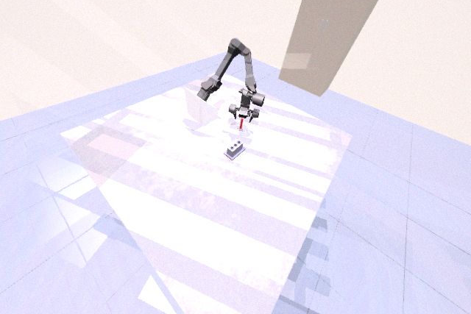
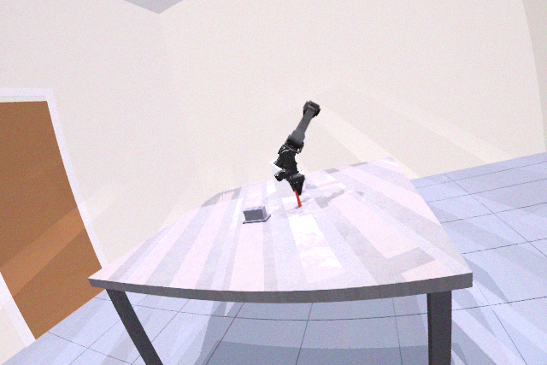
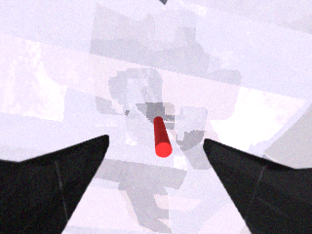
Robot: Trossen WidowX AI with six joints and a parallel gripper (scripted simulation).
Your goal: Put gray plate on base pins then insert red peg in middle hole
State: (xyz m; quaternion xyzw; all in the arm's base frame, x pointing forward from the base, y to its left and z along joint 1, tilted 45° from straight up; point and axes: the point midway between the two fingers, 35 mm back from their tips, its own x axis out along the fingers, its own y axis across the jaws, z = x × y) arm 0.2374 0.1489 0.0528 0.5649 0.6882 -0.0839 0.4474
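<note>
The red peg lies 2 cm below my gripper tip. The rest, counted from my gripper tip: dark base 11 cm ahead, 18 cm to the right, 6 cm below; then gray plate 11 cm ahead, 18 cm to the right, 2 cm below.
</note>
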